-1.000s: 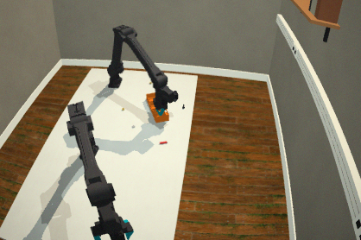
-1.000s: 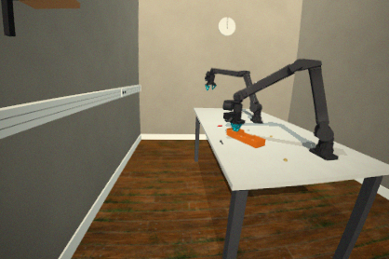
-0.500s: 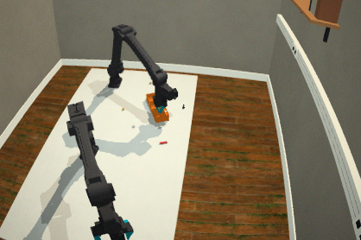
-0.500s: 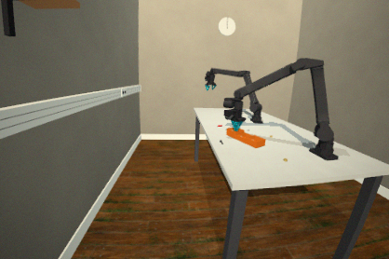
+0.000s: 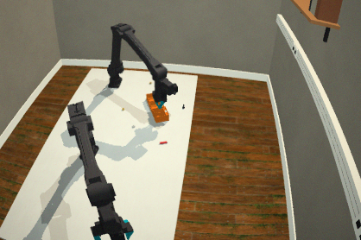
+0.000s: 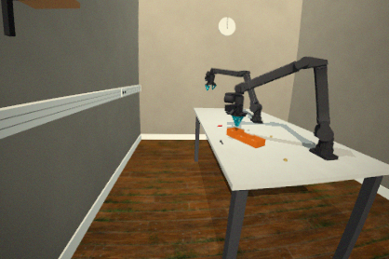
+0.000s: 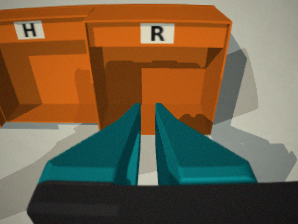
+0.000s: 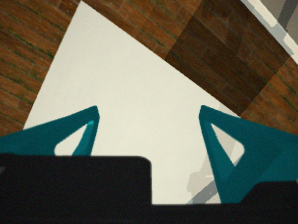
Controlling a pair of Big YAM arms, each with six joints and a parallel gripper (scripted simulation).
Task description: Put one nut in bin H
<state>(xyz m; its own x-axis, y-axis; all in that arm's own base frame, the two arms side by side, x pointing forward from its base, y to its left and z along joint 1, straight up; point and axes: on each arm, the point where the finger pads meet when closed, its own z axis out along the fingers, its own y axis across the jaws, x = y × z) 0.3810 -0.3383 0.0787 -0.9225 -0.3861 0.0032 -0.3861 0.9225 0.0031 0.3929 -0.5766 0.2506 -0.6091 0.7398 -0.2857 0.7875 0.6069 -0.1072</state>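
Right now the orange bin row is 30 mm behind my left hand, 70 mm to the left of it and 60 mm below it.
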